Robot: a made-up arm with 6 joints.
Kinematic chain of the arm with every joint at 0, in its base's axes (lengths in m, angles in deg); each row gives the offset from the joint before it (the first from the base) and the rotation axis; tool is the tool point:
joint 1: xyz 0 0 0.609 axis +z
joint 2: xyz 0.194 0 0 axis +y
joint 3: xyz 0 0 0.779 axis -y
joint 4: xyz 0 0 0.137 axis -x
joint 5: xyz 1.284 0 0 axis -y
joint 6: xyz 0.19 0 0 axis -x
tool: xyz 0 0 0
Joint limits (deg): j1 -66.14..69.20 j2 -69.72..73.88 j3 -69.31..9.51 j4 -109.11..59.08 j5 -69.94..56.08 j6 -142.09..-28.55
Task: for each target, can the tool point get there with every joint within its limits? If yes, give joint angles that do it. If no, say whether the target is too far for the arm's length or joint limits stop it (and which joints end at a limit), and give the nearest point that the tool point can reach.
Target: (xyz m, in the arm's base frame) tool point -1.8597 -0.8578 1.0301
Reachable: no: joint limits stop it (at a limit: joint 2, joint 3, joint 5) | nearest point -0.5144 -0.2372 2.2996 | short by 1.951 m
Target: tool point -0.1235 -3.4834 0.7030
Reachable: no: too far | nearest point 0.6752 -1.8826 0.6665 | short by 1.789 m
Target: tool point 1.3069 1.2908 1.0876
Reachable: yes | joints 43.66 14.35 -1.13 -62.79 -10.76 -70.62
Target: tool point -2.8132 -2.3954 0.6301
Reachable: no: too far | nearest point 0.2816 -1.0265 0.6301 | short by 3.384 m
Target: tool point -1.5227 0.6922 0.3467
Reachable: no: joint limits stop it (at a limit: joint 2, joint 3) | nearest point -0.1714 0.0779 -0.0094 | short by 1.526 m
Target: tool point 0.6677 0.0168 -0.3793
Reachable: yes | joints 6.39 52.67 -50.82 -43.92 25.93 -74.11
